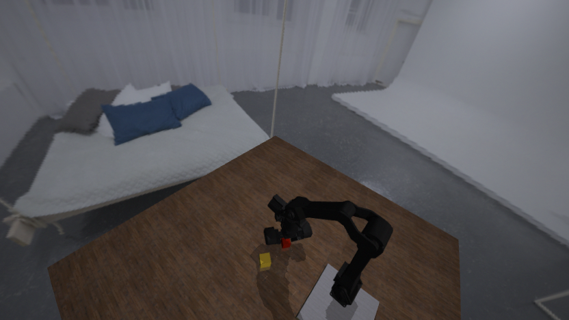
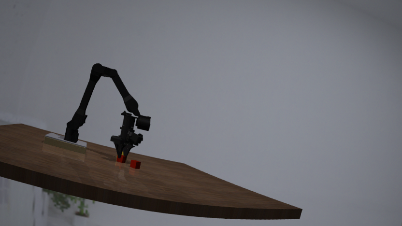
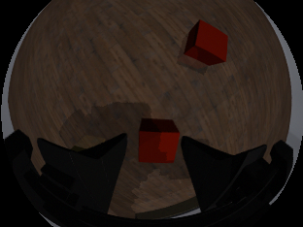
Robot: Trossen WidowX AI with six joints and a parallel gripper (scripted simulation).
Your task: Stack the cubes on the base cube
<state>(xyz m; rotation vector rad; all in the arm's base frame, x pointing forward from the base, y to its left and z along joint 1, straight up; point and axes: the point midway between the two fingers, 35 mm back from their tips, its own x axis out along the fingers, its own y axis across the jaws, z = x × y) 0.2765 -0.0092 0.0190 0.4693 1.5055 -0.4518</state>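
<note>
Now: gripper tip 1 cm short of the yellow cube and 11 cm to the right of it.
</note>
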